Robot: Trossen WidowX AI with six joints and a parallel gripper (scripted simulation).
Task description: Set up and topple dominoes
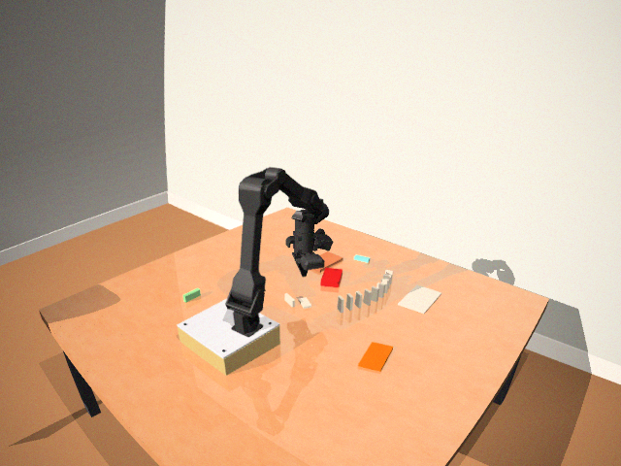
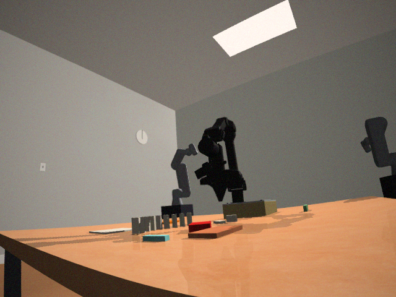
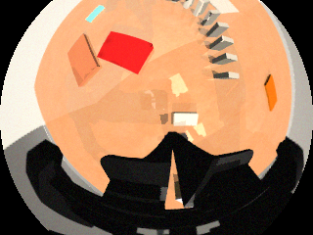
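The red block is 15 cm ahead of my gripper tip, 7 cm below it and 1 cm to the right of it. Round my gripper tip: brown slab (24 cm ahead, 8 cm to the left, 7 cm below); then cyan block (34 cm ahead, 7 cm below, 2 cm to the right); then green block (28 cm to the left, 23 cm behind, 7 cm below).
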